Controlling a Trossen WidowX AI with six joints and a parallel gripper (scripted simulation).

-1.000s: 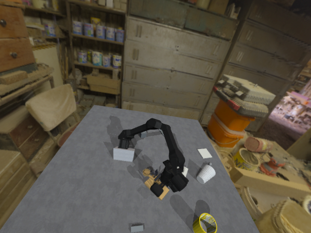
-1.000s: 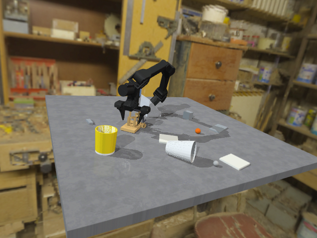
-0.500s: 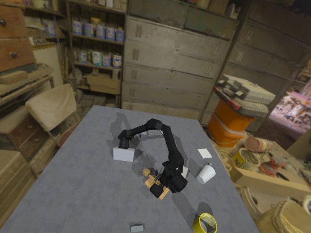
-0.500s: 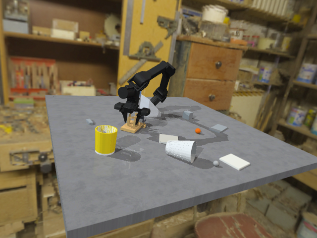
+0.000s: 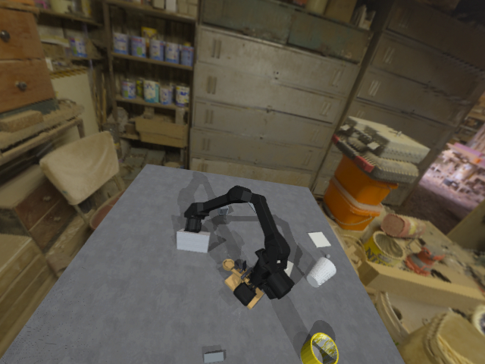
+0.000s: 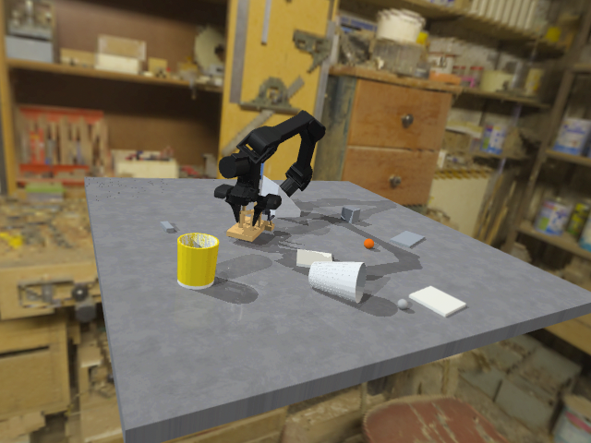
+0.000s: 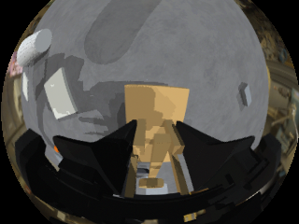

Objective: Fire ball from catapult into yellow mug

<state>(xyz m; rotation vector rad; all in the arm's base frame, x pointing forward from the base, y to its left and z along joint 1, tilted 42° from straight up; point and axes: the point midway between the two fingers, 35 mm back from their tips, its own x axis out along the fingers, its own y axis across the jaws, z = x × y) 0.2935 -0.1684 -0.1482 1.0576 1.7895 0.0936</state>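
Now: the small orange ball 80 mm ahead of my gripper tip, 390 mm to the left of it and 40 mm below it. Also, from my gripper tip: small grey block 100 mm behind, 210 mm to the right, 50 mm below; then yellow mug 230 mm ahead, 180 mm to the right, 20 mm below; then wooden catapult 50 mm behind, 50 mm to the left, 20 mm above.
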